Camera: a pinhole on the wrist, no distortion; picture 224 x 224 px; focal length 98.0 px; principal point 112.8 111.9 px. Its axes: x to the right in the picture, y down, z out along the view. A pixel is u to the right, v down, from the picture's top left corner.
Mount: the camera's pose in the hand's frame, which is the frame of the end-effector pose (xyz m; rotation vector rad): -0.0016 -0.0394 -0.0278 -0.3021 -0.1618 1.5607
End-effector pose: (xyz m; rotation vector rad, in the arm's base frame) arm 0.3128 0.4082 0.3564 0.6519 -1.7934 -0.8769
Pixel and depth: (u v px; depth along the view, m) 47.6 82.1 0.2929
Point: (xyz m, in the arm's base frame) 0.0476 0.3676 0.1171
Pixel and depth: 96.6 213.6 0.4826
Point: 0.2662 0.9090 -0.1203
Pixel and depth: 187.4 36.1 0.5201
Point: -0.3001 0.6180 0.6785
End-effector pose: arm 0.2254 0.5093 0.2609 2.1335 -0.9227 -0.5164
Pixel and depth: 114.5 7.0 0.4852
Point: 0.0981 -0.0414 -0.1241
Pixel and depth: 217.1 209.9 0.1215
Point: 0.0563 0.5579 0.3194
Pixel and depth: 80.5 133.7 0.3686
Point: -0.0276 0.5639 -0.0247
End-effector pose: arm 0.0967 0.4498 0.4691 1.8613 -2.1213 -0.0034
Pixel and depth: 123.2 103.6 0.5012
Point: -0.0573 0.4674 0.0221
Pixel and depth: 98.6 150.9 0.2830
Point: 0.1211 0.5831 0.2101
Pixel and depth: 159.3 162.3 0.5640
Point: -0.2165 0.8346 0.0412
